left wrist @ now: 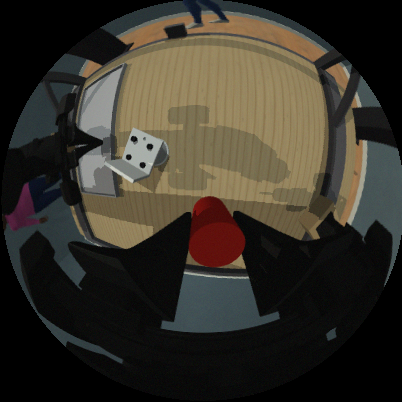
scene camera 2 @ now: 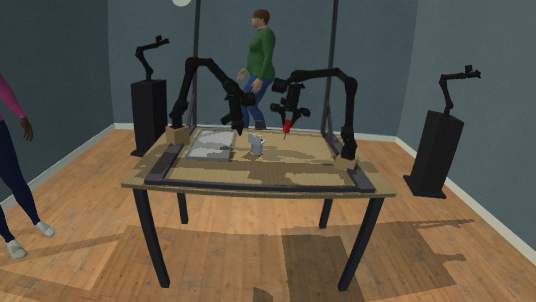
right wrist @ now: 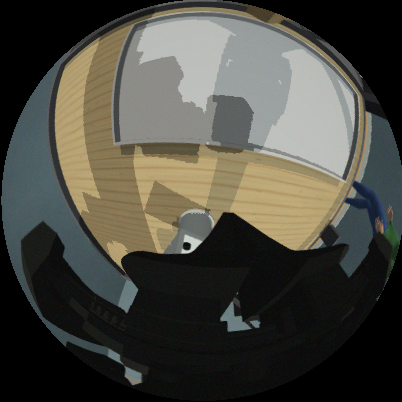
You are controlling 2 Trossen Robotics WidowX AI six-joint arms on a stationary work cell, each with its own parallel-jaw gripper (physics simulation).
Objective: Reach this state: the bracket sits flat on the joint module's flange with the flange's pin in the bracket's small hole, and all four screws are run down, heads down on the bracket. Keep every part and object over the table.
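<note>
The grey-white bracket lies on top of the joint module, its bent wing at one side. Four dark round screw heads show at its corners in the left wrist view; whether they are fully down is too small to tell. A smaller hole lies between two of them. My left gripper is shut on the red screwdriver, shaft down, above the table right of the module. My right gripper is shut and empty, left of and above the bracket.
A grey tray lies left of the module on the wooden table. Dark rails run along the table's edges. A person in green stands behind the table.
</note>
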